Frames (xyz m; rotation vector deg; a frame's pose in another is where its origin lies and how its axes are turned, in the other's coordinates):
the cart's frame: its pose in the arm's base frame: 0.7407 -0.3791 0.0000 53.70 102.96 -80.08
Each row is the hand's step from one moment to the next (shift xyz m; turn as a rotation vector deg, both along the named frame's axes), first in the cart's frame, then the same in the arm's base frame.
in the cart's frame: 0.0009 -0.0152 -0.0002 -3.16 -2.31 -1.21
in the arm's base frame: -0.0134 -0.0023 0.0068 -0.41 0.36 4.06
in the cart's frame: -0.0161 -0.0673 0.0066 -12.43 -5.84 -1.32
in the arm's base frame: -0.0484 -0.0200 0.0457 1.40 -1.41 13.65
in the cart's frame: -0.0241 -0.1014 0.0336 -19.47 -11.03 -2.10
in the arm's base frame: -0.0712 -0.0533 0.0639 0.59 -2.49 22.33
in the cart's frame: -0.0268 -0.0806 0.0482 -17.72 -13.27 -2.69
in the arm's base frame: -0.0510 -0.0644 0.0528 -2.27 -2.05 22.09
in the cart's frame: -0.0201 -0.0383 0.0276 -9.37 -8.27 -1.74
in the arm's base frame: -0.0201 -0.0362 0.0303 -2.29 -0.99 12.37
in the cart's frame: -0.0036 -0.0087 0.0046 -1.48 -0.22 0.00
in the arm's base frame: -0.0052 -0.0065 0.0064 0.58 -0.24 1.36
